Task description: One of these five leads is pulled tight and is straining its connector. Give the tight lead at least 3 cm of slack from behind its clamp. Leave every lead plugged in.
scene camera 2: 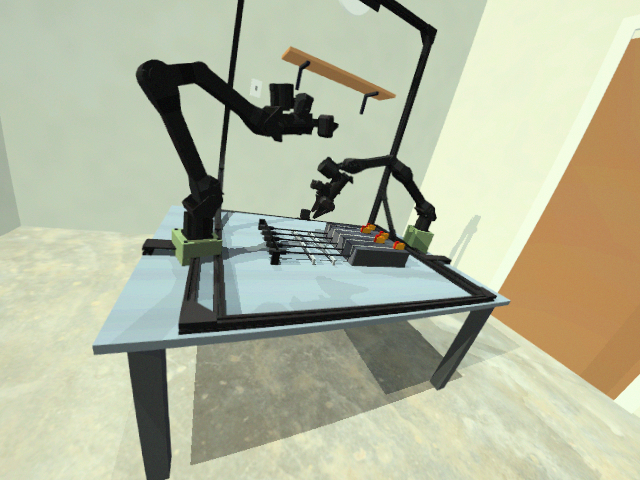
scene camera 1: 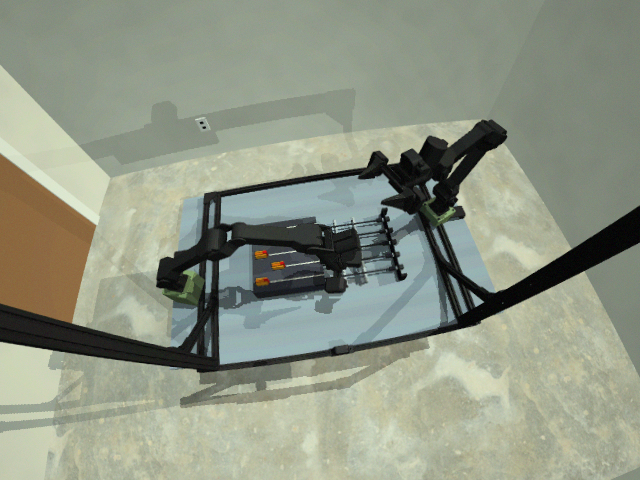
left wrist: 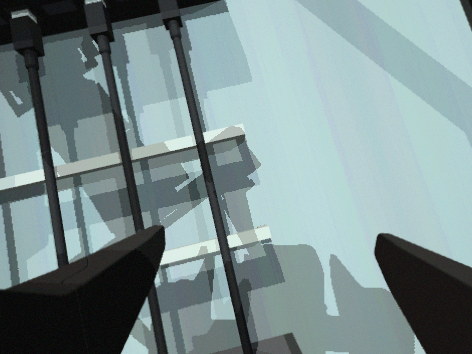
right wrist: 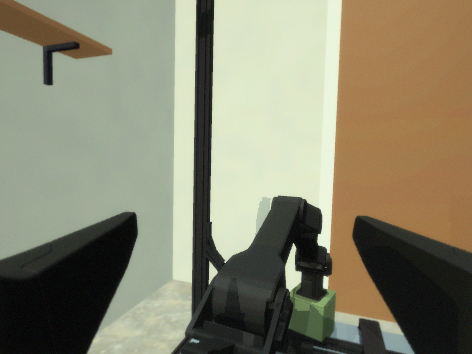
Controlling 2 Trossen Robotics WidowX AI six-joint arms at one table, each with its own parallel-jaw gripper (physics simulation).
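Places are measured from the left arm's base along level axes (x back, y down, z right), in centimetres.
Pixels of known places: left gripper, between the fingertips: [scene camera 2: 312, 214] [scene camera 1: 348, 274] [left wrist: 268, 239]; right gripper, between the fingertips: [scene camera 1: 369, 189] [right wrist: 247, 224]; left arm's base, origin of its link: [scene camera 2: 421, 229] [scene camera 1: 177, 282] [right wrist: 311, 292]; right arm's base, origin of its link: [scene camera 2: 197, 234] [scene camera 1: 439, 207].
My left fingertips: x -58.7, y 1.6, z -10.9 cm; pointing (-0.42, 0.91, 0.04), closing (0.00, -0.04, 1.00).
Note:
For each thing: its middle in the pictures, then the offset to it from my left fingertips. "spot": a spot on its surface instead. Level surfaces: height alone.
- dark grey clamp block, middle of its body: [scene camera 1: 287, 256] [scene camera 2: 363, 243] dy +6.1, dx +23.2, dz -7.0 cm
- rightmost lead, a spot on its surface: [left wrist: 210, 185] spot: dy +6.7, dx -2.8, dz -3.1 cm
- pale blue table, height of its surface: dy +9.3 cm
Several dark leads run from the black connector bar [scene camera 1: 394, 250] [scene camera 2: 275, 257] to the dark grey clamp block [scene camera 2: 379, 258]. Orange-red clamps [scene camera 1: 278, 265] [scene camera 2: 381, 237] show on the block; my left arm hides part of it in scene camera 1. In the left wrist view, the rightmost lead [left wrist: 210, 185] is plugged in at the top and crosses two pale rails [left wrist: 230, 134]. Which lead is tight I cannot tell. My left gripper [scene camera 2: 313, 212] [left wrist: 268, 239] is open above the leads; the rightmost lead passes between its fingertips in view, none held. My right gripper [scene camera 1: 373, 189] [right wrist: 247, 224] is open, empty and high up.
A black frame [scene camera 1: 279, 183] [scene camera 2: 356, 311] surrounds the work area on the pale blue table [scene camera 2: 310, 289]. A wooden shelf [scene camera 2: 338, 72] [right wrist: 50, 35] hangs on the wall. Green arm bases [scene camera 1: 438, 212] [scene camera 2: 196, 248] stand at both table ends.

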